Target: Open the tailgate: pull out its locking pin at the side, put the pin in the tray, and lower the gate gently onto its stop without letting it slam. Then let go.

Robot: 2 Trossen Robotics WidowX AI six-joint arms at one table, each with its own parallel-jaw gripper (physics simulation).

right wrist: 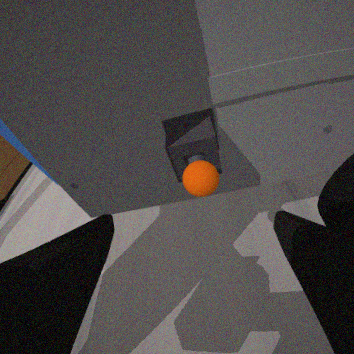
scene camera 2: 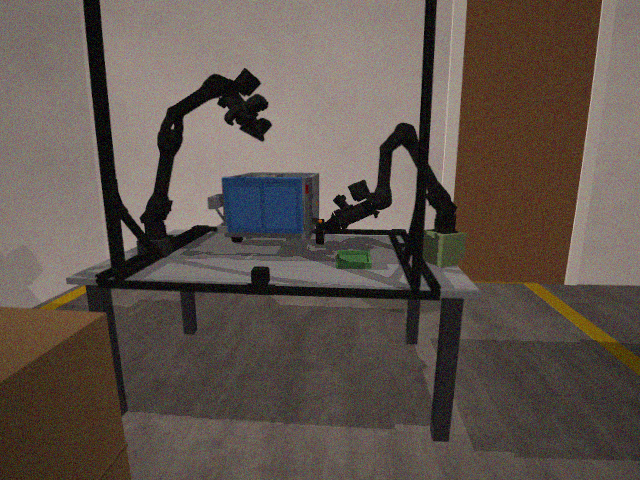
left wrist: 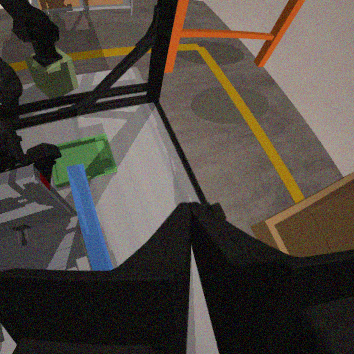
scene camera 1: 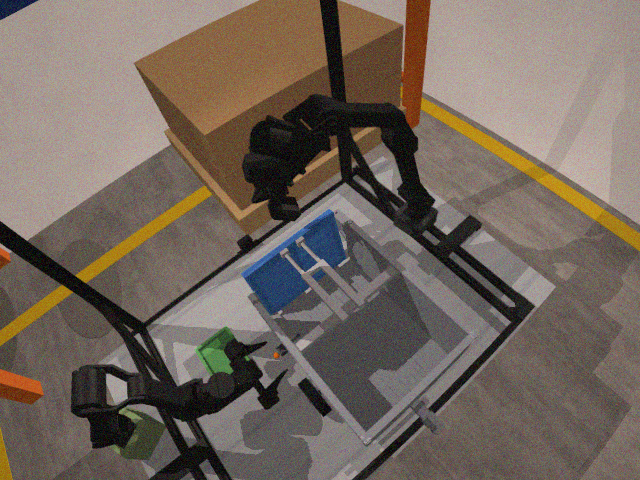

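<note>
The blue tailgate [scene camera 1: 302,263] [scene camera 2: 263,205] [left wrist: 90,220] stands upright, closing the end of the grey box. The locking pin's orange knob [scene camera 1: 276,354] [scene camera 2: 320,221] [right wrist: 201,178] sticks out of a dark block on the box's side. The green tray [scene camera 1: 202,354] [scene camera 2: 353,266] [left wrist: 111,150] lies on the table beside the box. My right gripper [scene camera 1: 277,357] [right wrist: 194,221] is open, its fingertips apart on either side of the knob's line, and it holds nothing. My left gripper [left wrist: 187,210] is shut and empty, high above the gate; in scene camera 1 its fingertips are hard to make out.
The grey box [scene camera 1: 330,398] [scene camera 2: 314,206] fills much of the table's middle. Black frame rails [scene camera 1: 191,292] [scene camera 2: 180,286] edge the table, with posts at the corners. A large cardboard box [scene camera 1: 268,67] [scene camera 2: 56,392] stands beyond the table. A green block [scene camera 1: 144,436] [scene camera 2: 450,249] is under the right arm.
</note>
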